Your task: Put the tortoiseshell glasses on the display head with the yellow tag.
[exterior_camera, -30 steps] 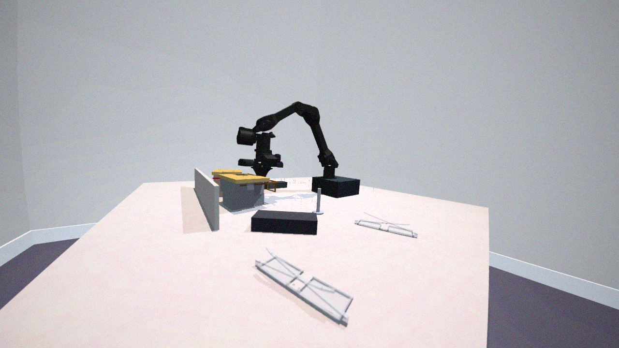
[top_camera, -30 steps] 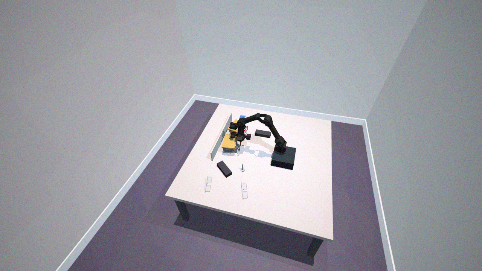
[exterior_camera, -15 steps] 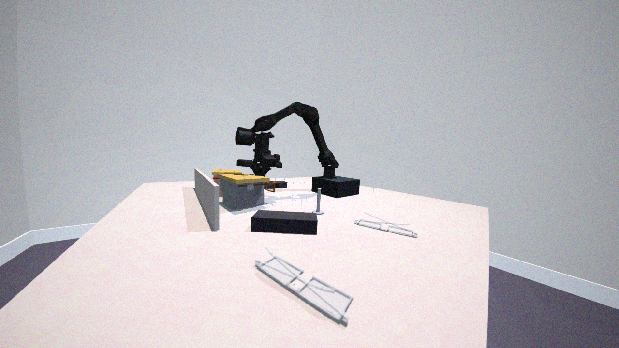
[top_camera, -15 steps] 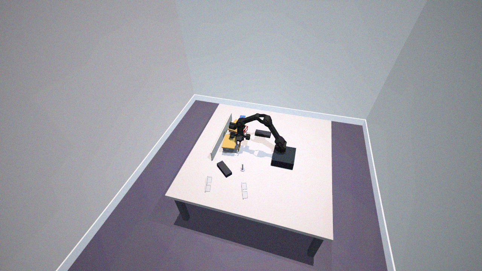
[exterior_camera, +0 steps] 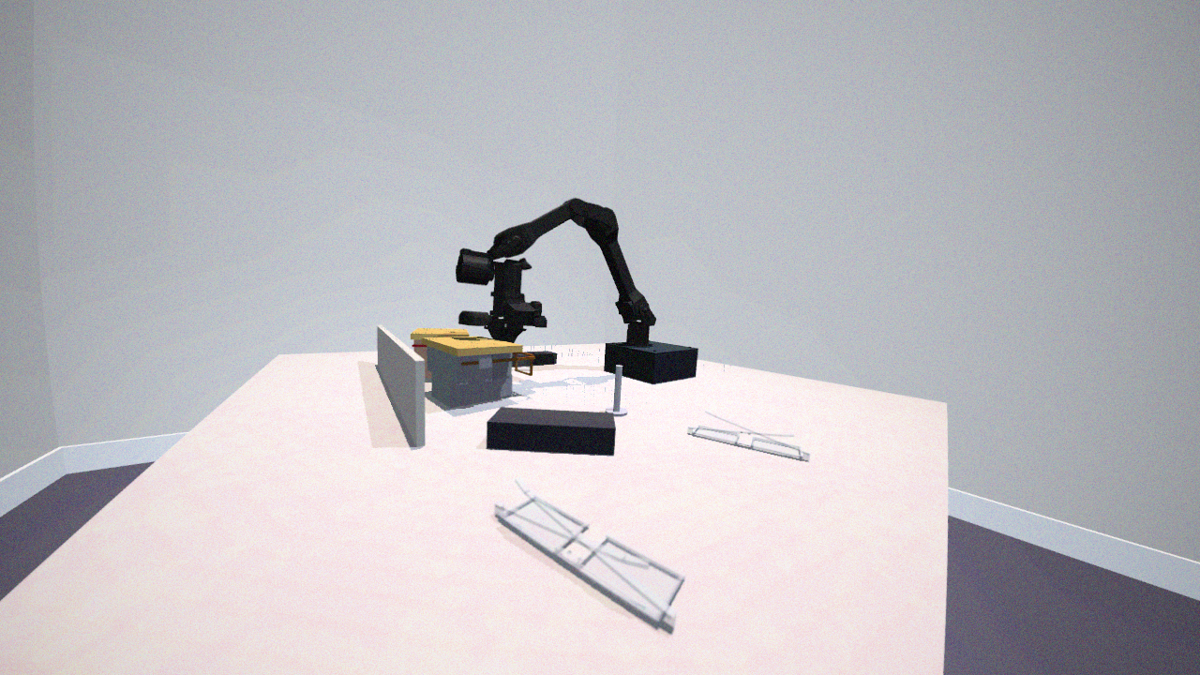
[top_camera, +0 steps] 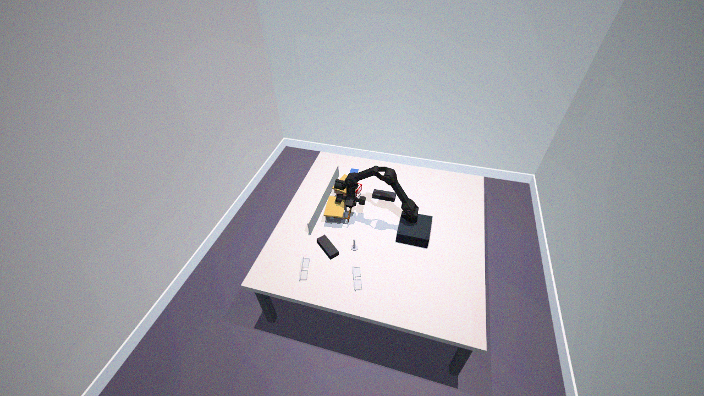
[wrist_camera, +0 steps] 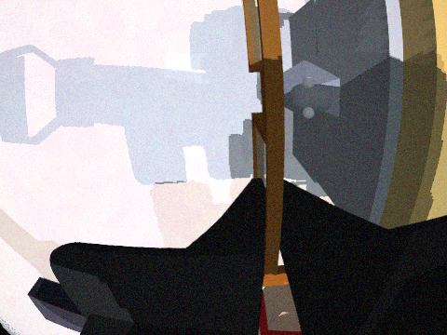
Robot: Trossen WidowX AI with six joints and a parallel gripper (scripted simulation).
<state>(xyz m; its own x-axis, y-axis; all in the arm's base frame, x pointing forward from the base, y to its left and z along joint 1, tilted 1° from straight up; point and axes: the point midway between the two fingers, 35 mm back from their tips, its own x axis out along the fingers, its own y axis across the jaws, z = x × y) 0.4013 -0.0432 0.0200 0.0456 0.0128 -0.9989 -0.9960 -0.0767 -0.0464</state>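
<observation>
Right now my gripper tip is 6 cm short of the grey display head, 4 cm to the right of it and 1 cm above it. The rest, counted from my gripper tip: blue tag 8 cm ahead, 44 cm to the right, 6 cm below; then grey wall panel 20 cm ahead, 8 cm to the right, 1 cm below; then thin post 8 cm behind, 27 cm to the left, 4 cm below.
</observation>
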